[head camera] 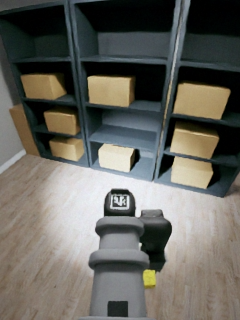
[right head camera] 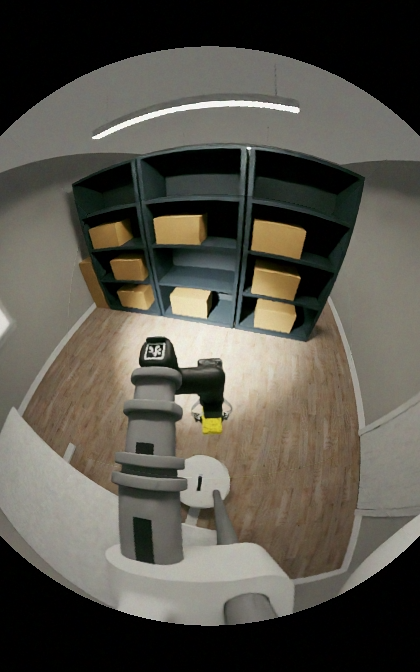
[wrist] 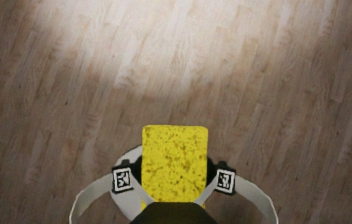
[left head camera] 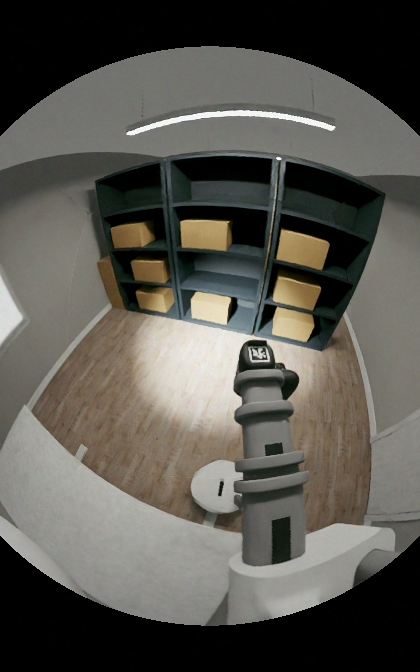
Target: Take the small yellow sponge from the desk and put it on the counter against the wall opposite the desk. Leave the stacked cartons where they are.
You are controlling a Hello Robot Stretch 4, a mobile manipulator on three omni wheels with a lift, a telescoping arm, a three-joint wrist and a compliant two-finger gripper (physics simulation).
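Seen in the pictures: hand, tool point: [right head camera: 210,418] [wrist: 173,169]; robot's base, link origin: [right head camera: 201,480] [left head camera: 219,485].
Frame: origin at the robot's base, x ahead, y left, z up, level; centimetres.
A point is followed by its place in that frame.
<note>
The small yellow sponge [head camera: 149,278] @(y -9.8, x 24.0, z 93.5 cm) [right head camera: 212,426] @(y -9.0, x 23.7, z 93.5 cm) [wrist: 174,150] @(y -8.7, x 29.8, z 93.5 cm) is upright between the fingertips of my gripper [right head camera: 211,415] [wrist: 174,175] @(y -8.7, x 27.3, z 90.9 cm), which is shut on it, held above the floor. In the left head view the arm hides the sponge. Part of the white desk [left head camera: 100,505] @(y 55.6, x -14.3, z 69.2 cm) [right head camera: 45,465] @(y 81.8, x -4.1, z 69.2 cm) shows at the lower left, behind the arm. A dark blue-grey shelf unit [head camera: 79,90] [left head camera: 172,240] @(y 44.4, x 186.1, z 103.7 cm) [right head camera: 148,240] @(y 43.5, x 186.0, z 100.8 cm) stands against the far wall, ahead of the arm. Tall brown cartons [head camera: 24,131] @(y 150.7, x 219.6, z 43.1 cm) [left head camera: 110,283] @(y 150.5, x 219.5, z 42.6 cm) [right head camera: 93,283] @(y 149.1, x 219.0, z 43.1 cm) stand at its left end. I cannot make out a separate counter.
Several tan boxes, such as the one at the bottom middle [head camera: 116,157] @(y 6.1, x 176.8, z 26.8 cm) [left head camera: 211,307] @(y 6.0, x 176.6, z 26.1 cm) [right head camera: 191,302] @(y 4.8, x 176.4, z 25.9 cm), sit on the shelves. The middle bay has a bare shelf above that box. Wood floor lies between the arm and the shelves. A white door [right head camera: 387,470] @(y -144.1, x -35.1, z 35.6 cm) is at the right.
</note>
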